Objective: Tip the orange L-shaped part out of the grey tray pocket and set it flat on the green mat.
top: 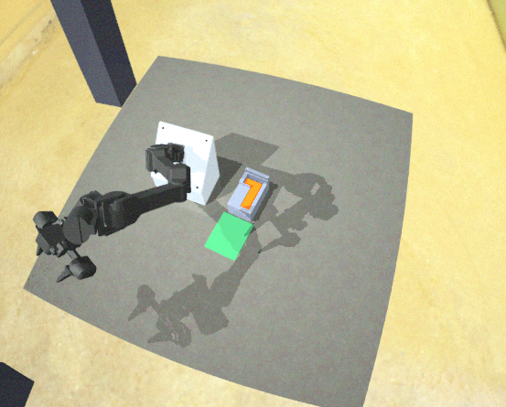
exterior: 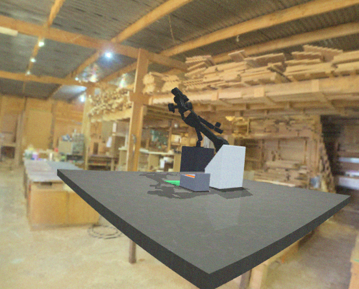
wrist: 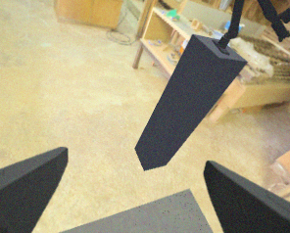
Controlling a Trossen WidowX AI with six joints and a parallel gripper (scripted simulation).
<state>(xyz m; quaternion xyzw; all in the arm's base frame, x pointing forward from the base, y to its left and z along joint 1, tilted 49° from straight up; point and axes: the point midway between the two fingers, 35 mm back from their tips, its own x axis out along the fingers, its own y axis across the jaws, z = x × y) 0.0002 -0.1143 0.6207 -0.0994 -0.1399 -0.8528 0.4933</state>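
Right now my gripper tip is 300 mm short of the orange L-shaped part, 560 mm to the right of it and 440 mm above it. The rest, counted from my gripper tip: green mat: 280 mm ahead, 400 mm to the left, 510 mm below.
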